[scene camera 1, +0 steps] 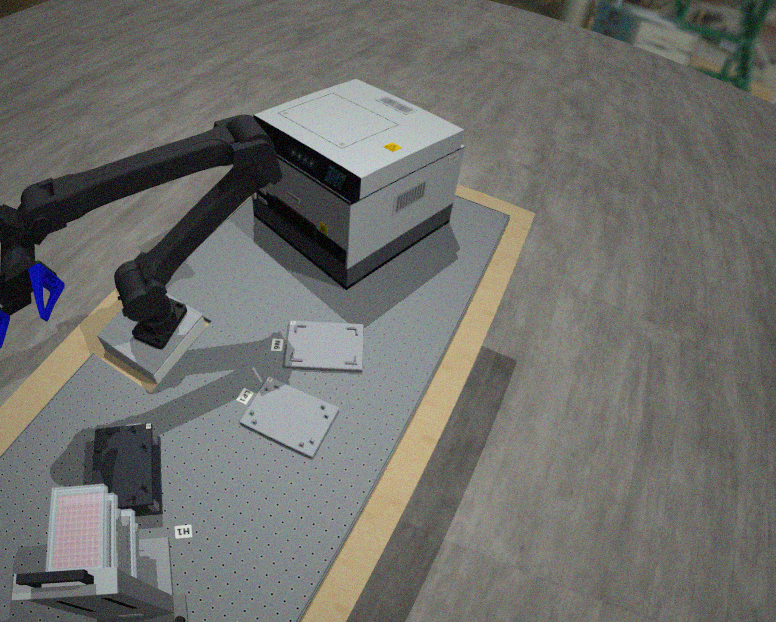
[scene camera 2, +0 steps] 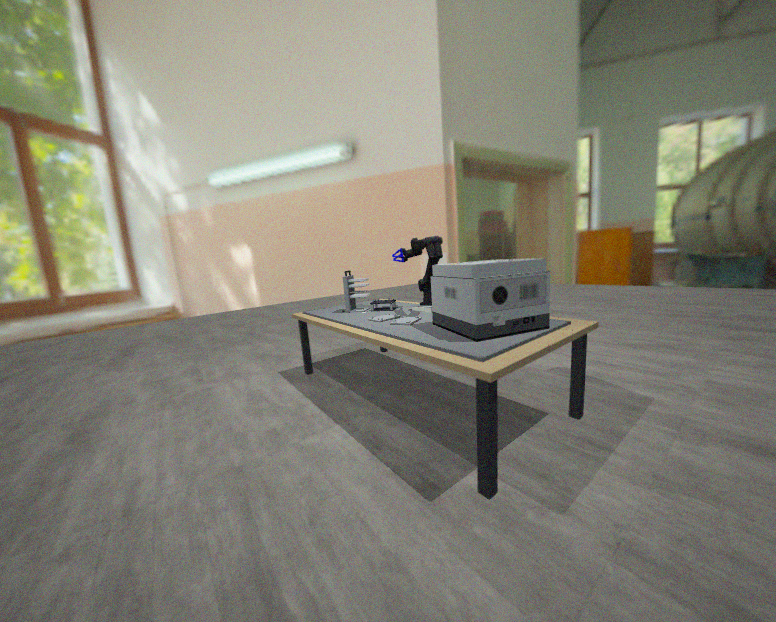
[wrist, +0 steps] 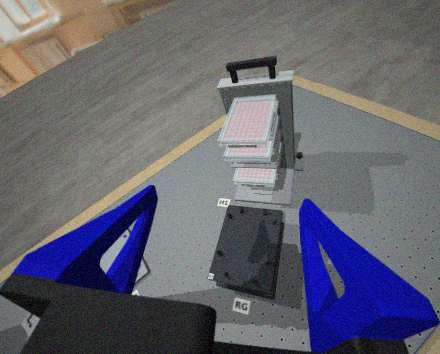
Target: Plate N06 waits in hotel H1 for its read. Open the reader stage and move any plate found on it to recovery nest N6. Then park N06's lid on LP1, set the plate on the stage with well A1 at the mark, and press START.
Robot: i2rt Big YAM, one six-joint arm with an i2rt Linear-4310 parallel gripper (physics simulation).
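Pixels of known places: gripper, between the fingertips: (scene camera 1: 20,333) (scene camera 2: 392,258) (wrist: 227,198); arm's base, origin of its link: (scene camera 1: 160,323) (scene camera 2: 430,304).
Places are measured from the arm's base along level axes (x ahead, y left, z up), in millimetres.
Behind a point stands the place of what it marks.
Note:
Hotel H1 (scene camera 1: 145,602) {x 310, y -524, z 103 mm} (scene camera 2: 347,294) {x 299, y -504, z 92 mm} (wrist: 287,107) {x 183, y -565, z 162 mm} holds a stack of pink-welled plates (scene camera 1: 77,528) {x 207, y -477, z 194 mm} (wrist: 250,120) {x 192, y -471, z 194 mm}; no N06 label is readable. The reader (scene camera 1: 404,226) {x 438, y 443, z 55 mm} (scene camera 2: 492,291) {x 460, y 662, z 160 mm} stands at the table's far end in scene camera 1, with no stage sticking out; the arm hides part of its front, and START cannot be made out. Nest N6 (scene camera 1: 323,346) {x 362, y 93, z -26 mm} and pad LP1 (scene camera 1: 291,417) {x 363, y -90, z -28 mm} carry no plate or lid. My gripper (scene camera 1: 23,330) {x 25, y -291, z 324 mm} (scene camera 2: 397,255) {x 25, y -291, z 324 mm} (wrist: 227,198) {x 25, y -291, z 324 mm} is open and empty, high above the table and apart from the hotel.
A dark regrip stand labelled RG (scene camera 1: 126,463) {x 125, y -323, z 22 mm} (scene camera 2: 383,303) {x 159, y -286, z 15 mm} (wrist: 250,250) {x 102, y -323, z 22 mm} lies between my fingers and the hotel in the wrist view. The hotel has a black top handle (scene camera 1: 55,577) {x 252, y -544, z 257 mm} (wrist: 251,63) {x 238, y -543, z 255 mm}. The arm's base (scene camera 1: 158,323) {x 29, y -29, z 46 mm} stands near the table edge.

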